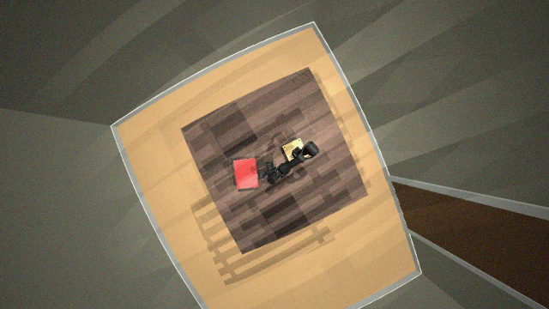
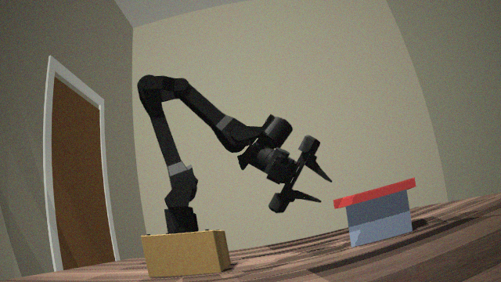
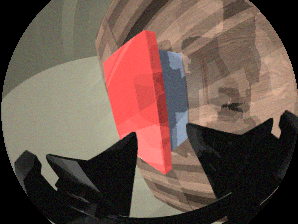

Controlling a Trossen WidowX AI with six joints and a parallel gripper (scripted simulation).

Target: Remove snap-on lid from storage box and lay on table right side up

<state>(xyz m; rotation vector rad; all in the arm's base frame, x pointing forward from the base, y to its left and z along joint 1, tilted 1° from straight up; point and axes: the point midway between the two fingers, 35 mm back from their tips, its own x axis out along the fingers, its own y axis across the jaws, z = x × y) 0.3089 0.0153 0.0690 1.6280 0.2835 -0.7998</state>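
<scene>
Now: the red lid 11 cm ahead of my gripper tip, 4 cm to the right of it and 3 cm below it. From my gripper tip the other things lie so: blue storage box 11 cm ahead, 4 cm to the right, 8 cm below.
</scene>
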